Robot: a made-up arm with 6 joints.
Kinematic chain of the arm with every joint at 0, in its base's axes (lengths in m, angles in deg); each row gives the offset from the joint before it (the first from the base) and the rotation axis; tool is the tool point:
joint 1: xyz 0 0 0.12 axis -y
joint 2: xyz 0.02 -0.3 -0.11 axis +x
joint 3: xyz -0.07 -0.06 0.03 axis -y
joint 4: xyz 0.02 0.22 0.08 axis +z
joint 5: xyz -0.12 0.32 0 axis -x
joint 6: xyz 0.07 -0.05 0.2 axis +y
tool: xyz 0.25 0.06 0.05
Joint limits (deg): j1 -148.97..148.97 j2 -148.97..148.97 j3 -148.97..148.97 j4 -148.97..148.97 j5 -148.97..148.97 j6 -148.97..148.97
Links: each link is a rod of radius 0.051 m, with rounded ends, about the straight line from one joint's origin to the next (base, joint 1, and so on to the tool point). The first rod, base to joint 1, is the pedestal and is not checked.
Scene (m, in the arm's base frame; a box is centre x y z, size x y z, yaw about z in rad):
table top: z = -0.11
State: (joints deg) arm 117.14 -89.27 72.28 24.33 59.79 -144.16
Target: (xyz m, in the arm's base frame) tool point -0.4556 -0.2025 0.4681
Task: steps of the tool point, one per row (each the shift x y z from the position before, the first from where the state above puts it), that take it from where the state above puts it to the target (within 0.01 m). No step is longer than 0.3 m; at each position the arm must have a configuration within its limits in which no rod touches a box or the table.
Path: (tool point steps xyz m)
1: 0.1050 0.2104 0.0614
2: 0.0283 0.2457 0.0424
3: -0.0569 0.2482 0.0275
4: -0.1379 0.2178 0.0195
5: -0.2025 0.1588 0.0197
6: -0.2413 0.0796 0.0262
7: -0.2487 -0.0088 0.0361
8: -0.2236 -0.0940 0.0451
9: -0.1703 -0.1649 0.0487
10: -0.0976 -0.2126 0.0431
11: -0.0162 -0.2317 0.0267

